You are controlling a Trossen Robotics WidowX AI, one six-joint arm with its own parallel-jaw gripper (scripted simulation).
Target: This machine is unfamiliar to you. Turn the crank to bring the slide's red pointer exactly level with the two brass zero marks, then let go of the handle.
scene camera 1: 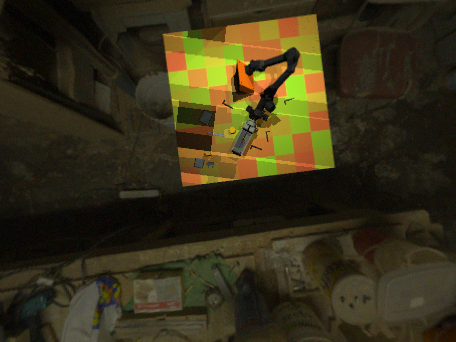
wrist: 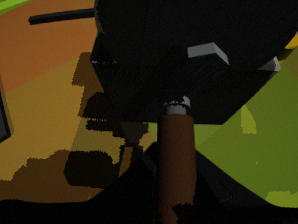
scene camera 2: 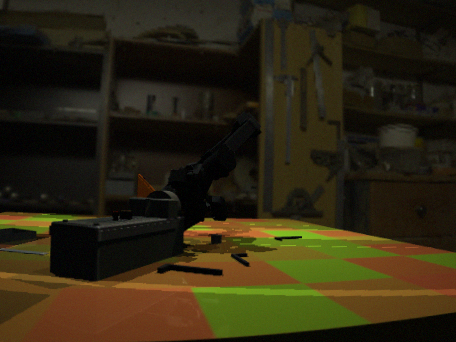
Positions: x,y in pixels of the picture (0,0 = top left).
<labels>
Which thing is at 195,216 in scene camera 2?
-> The gripper.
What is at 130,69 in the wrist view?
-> A machine.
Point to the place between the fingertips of the gripper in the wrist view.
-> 170,149
</labels>
